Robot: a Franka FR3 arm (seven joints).
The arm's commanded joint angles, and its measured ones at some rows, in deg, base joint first. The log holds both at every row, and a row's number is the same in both.
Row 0, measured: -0.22, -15.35, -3.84, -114.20, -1.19, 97.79, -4.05
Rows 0 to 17, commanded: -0.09, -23.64, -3.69, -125.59, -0.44, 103.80, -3.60; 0.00, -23.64, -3.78, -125.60, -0.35, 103.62, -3.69; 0.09, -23.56, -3.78, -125.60, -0.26, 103.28, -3.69; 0.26, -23.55, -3.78, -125.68, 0.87, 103.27, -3.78; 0.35, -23.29, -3.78, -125.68, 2.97, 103.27, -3.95; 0.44, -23.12, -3.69, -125.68, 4.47, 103.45, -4.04; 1.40, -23.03, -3.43, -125.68, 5.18, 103.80, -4.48; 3.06, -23.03, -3.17, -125.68, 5.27, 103.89, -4.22; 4.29, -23.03, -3.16, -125.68, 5.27, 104.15, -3.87; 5.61, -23.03, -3.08, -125.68, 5.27, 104.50, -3.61; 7.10, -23.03, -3.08, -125.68, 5.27, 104.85, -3.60; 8.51, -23.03, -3.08, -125.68, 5.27, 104.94, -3.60; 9.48, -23.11, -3.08, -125.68, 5.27, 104.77, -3.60; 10.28, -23.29, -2.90, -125.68, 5.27, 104.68, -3.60; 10.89, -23.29, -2.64, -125.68, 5.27, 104.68, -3.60; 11.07, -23.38, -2.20, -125.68, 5.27, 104.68, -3.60; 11.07, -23.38, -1.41, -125.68, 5.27, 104.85, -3.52; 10.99, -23.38, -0.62, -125.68, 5.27, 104.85, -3.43
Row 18, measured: 10.67, -22.01, -2.07, -124.18, 4.52, 103.66, -3.80
